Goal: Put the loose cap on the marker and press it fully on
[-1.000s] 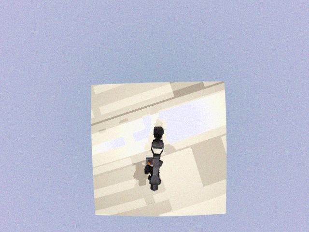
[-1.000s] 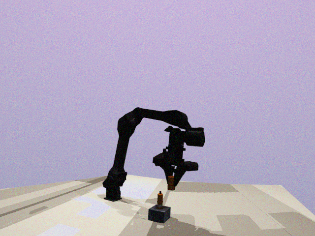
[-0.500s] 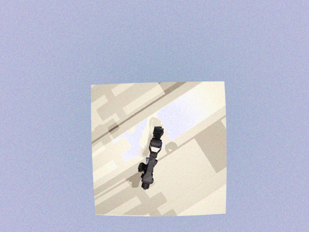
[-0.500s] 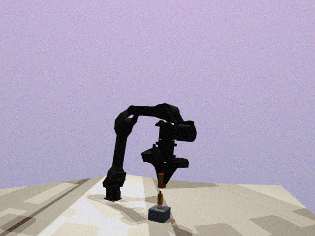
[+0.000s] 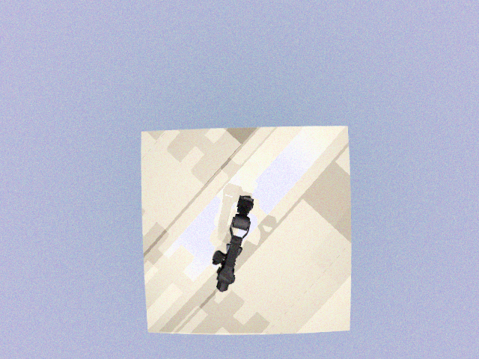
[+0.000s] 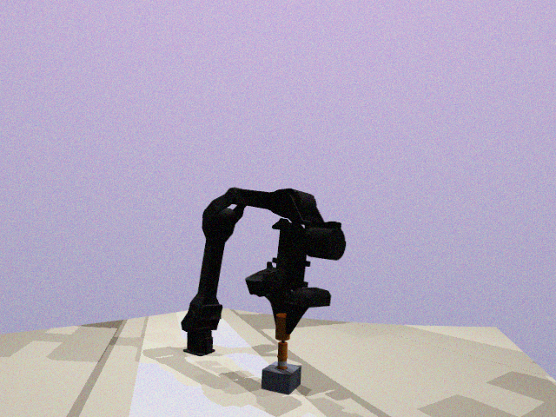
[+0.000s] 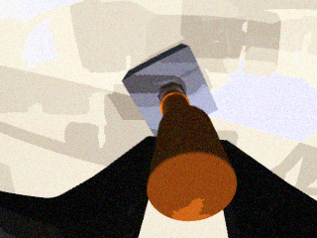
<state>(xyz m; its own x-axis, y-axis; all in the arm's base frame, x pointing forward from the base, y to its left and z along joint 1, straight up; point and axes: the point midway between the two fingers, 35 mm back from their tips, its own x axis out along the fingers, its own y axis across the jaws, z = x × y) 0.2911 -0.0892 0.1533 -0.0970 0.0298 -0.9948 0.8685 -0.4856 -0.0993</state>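
My gripper tip is now 100 mm above the dark grey holder block. From my gripper tip the other things lie so: orange cap 10 mm above.
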